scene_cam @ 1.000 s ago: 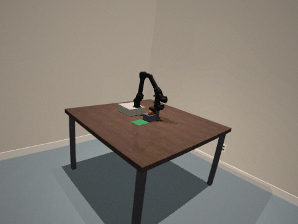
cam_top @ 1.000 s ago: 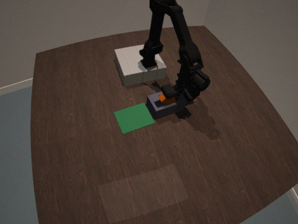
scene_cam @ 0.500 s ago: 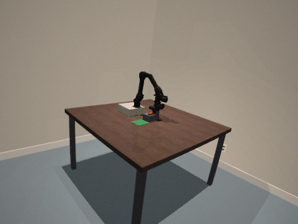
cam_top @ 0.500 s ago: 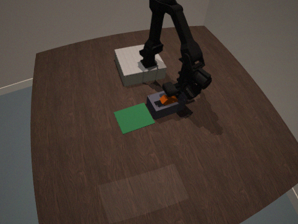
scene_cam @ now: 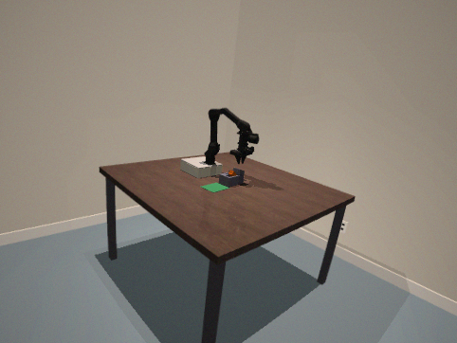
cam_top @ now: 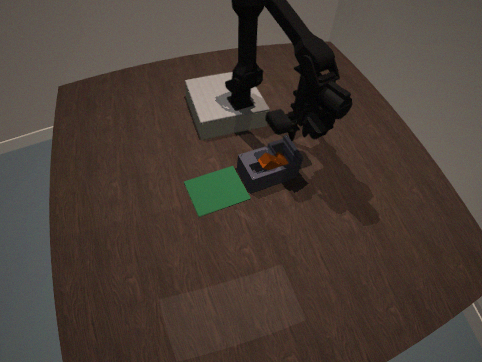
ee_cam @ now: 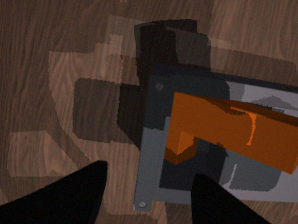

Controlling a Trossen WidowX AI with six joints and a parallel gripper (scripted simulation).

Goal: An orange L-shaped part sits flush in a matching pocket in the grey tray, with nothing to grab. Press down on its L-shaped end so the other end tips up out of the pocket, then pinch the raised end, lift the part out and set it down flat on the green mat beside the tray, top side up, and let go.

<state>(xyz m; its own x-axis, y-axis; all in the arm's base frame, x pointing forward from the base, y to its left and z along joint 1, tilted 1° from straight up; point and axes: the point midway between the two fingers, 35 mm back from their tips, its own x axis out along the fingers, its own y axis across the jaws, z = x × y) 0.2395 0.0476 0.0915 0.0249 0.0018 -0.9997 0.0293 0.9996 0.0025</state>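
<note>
My gripper tip is now 9 cm above the orange L-shaped part, 4 cm to the left of it and 1 cm past it. The rest, counted from my gripper tip: green mat 22 cm to the right, 15 cm below, 1 cm behind.
</note>
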